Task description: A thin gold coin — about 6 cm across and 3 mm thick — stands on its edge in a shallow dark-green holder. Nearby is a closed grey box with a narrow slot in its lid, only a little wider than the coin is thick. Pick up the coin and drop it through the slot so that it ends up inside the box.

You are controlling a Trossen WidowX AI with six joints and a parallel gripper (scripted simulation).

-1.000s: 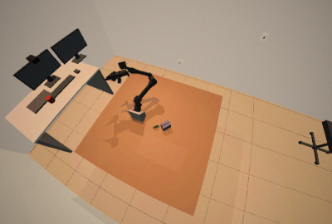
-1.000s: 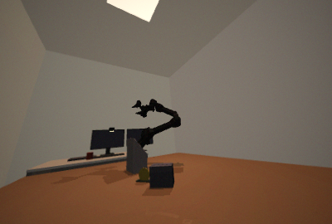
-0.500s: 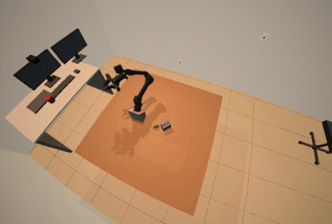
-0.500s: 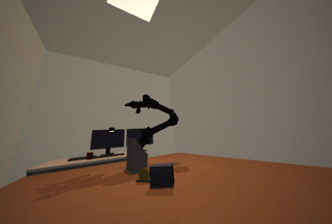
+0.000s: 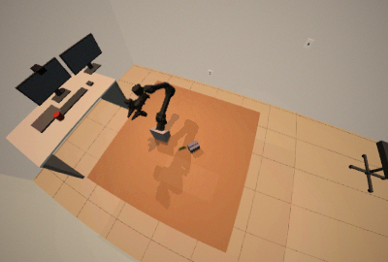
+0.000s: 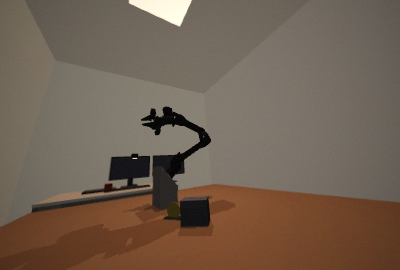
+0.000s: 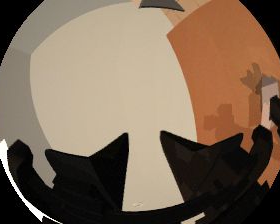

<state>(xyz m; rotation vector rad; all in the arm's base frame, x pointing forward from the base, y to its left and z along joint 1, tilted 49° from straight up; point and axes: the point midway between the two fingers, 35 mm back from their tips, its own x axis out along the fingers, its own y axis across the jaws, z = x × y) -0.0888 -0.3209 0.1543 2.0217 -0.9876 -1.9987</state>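
The gold coin is 32 cm ahead of my gripper tip, 7 cm to the left of it and 45 cm below it.
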